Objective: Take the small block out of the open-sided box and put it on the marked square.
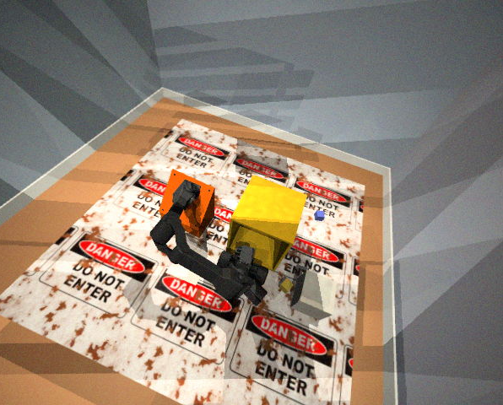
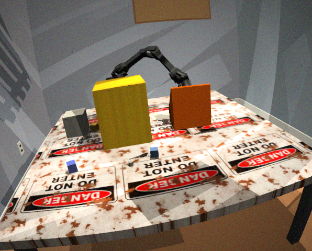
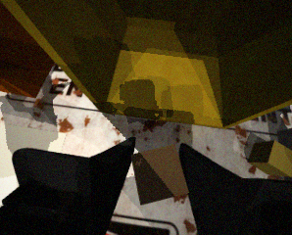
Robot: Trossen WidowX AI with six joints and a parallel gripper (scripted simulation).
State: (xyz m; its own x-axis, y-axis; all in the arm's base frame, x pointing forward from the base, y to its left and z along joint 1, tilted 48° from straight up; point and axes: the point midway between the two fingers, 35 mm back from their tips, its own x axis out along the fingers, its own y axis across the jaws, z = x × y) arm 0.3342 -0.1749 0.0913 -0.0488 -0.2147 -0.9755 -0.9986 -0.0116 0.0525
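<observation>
Now: gripper tip 22 cm past the pale grey patch, 11 cm above it and 7 cm to the left of it. Also, from my gripper tip: small yellow block (20 cm ahead, 9 cm below, 2 cm to the left); then small brown block (2 cm to the right); then light blue block (43 cm to the left, 11 cm behind, 9 cm below).
</observation>
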